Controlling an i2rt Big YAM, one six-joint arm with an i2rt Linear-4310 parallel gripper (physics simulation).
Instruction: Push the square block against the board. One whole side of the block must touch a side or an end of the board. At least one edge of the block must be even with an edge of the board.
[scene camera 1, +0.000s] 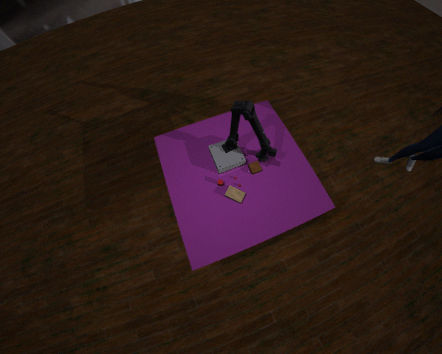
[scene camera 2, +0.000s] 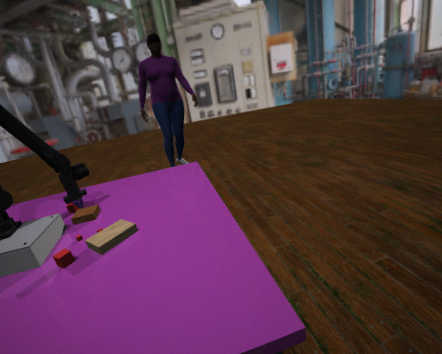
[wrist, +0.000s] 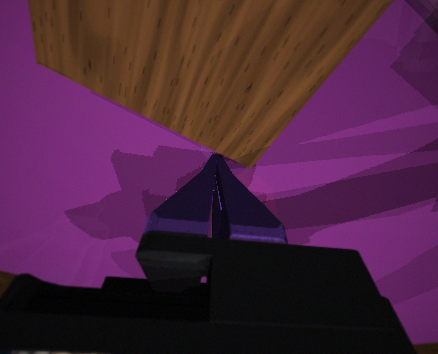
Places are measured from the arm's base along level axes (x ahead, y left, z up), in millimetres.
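Pixels of known places: gripper, fingertip midpoint: (scene camera 1: 260, 162) (wrist: 215, 161); arm's base, origin of the base link: (scene camera 1: 229, 146) (scene camera 2: 4, 233).
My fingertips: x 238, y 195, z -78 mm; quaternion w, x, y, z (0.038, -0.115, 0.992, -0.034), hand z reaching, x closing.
Note:
Ahead of a thing's pixels: the offset from my fingertips to its middle.
The square block @[29 mm ahead, 79 mm right, 16 mm up] (scene camera 1: 255, 167) (scene camera 2: 86, 214) (wrist: 200, 65) is brown wood and lies flat near the arm's base. The board @[158 mm ahead, 360 mm right, 16 mm up] (scene camera 1: 235, 194) (scene camera 2: 112, 235) is a lighter, longer wooden piece lying flat. The block and the board are apart, with a stretch of purple table between them. My gripper (scene camera 1: 259, 159) (scene camera 2: 80, 204) (wrist: 215, 161) is shut and empty, pointing down on the side of the block away from the board. In the wrist view the fingertips show right at the block's near edge, close to one corner; I cannot tell whether they touch it.
The grey base box (scene camera 1: 226, 157) (scene camera 2: 25, 245) stands beside the block. A red cube @[9 mm ahead, 421 mm right, 21 mm up] (scene camera 1: 220, 182) (scene camera 2: 64, 258) lies near the board. Another red cube @[49 mm back, 48 mm left, 21 mm up] (scene camera 2: 71, 207) is partly hidden behind the gripper. Small red pieces (scene camera 1: 239, 185) (scene camera 2: 79, 237) lie between block and board.

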